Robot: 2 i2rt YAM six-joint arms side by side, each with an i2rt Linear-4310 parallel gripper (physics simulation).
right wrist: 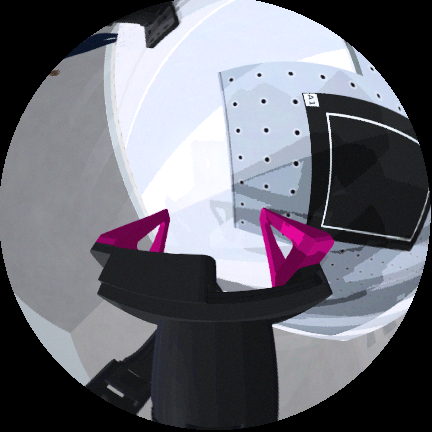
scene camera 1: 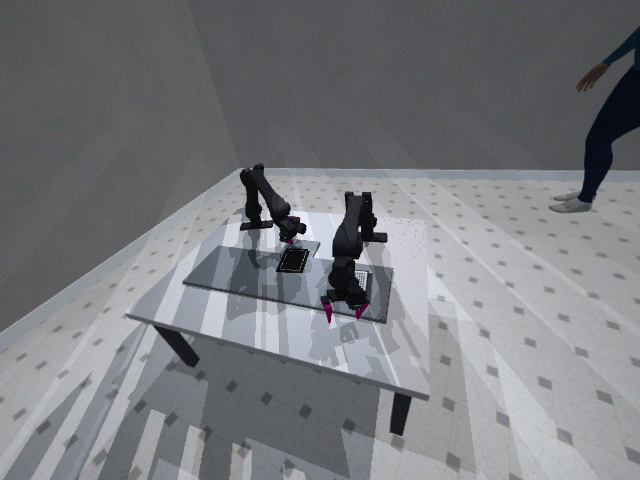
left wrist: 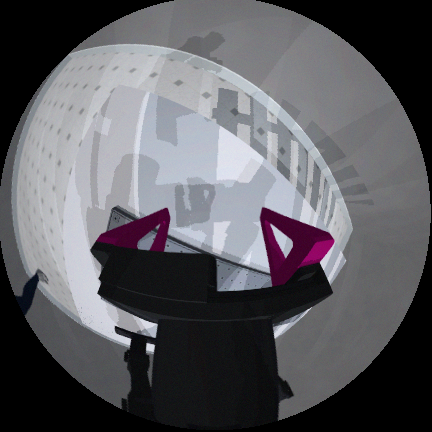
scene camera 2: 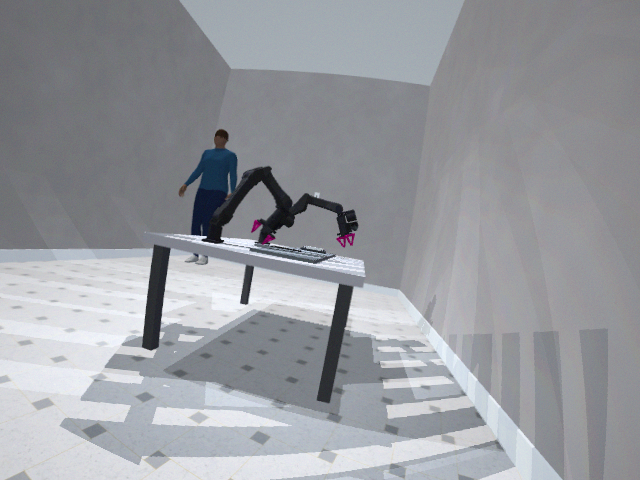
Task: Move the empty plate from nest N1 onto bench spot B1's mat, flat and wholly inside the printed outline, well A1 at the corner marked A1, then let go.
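Seen in the pictures: left gripper, fingertip midpoint: [scene camera 1: 343,320] [left wrist: 214,212] [scene camera 2: 347,246]; right gripper, fingertip midpoint: [right wrist: 214,213] [scene camera 2: 256,238]; left arm's base, link origin: [scene camera 1: 367,237] [left wrist: 138,336]; right arm's base, link origin: [scene camera 1: 257,225] [scene camera 2: 213,241].
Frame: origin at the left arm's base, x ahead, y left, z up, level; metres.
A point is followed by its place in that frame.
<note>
The light plate [scene camera 1: 361,279] @[x 0.337, y -0.003, z 0.037 m] sits in its dark nest toward the right end of the board in scene camera 1, partly hidden by the left arm. It also shows in scene camera 2 [scene camera 2: 312,249] @[x 0.348, y -0.069, z 0.025 m], small, on the board. The black mat [scene camera 1: 293,260] @[x 0.223, y -0.333, z 0.015 m] [right wrist: 370,175] @[x 0.190, y -0.329, z 0.015 m] with the printed white outline lies on the board; its A1 label is at the upper left corner in the right wrist view, and no plate is on it. My left gripper [scene camera 1: 344,316] @[x 0.572, y -0.042, z 0.084 m] [scene camera 2: 345,240] @[x 0.572, y -0.042, z 0.084 m] [left wrist: 214,212] @[x 0.572, y -0.042, z 0.084 m] is open and empty, above the board's front edge. My right gripper [right wrist: 214,213] @[x 0.049, y -0.371, z 0.041 m] is open and empty, beside the mat, off the board's edge.
The perforated board [scene camera 1: 232,273] @[x 0.334, y -0.600, z 0.013 m] [right wrist: 266,145] @[x 0.097, y -0.315, z 0.013 m] lies on the white table [scene camera 1: 222,322] @[x 0.581, y -0.516, z 0.000 m] [scene camera 2: 180,242] @[x -0.116, y -0.908, z -0.010 m]. A pale panel [scene camera 1: 314,246] @[x 0.108, y -0.256, z 0.013 m] adjoins the mat at the back. A person [scene camera 1: 612,121] [scene camera 2: 214,175] stands beyond the table.
</note>
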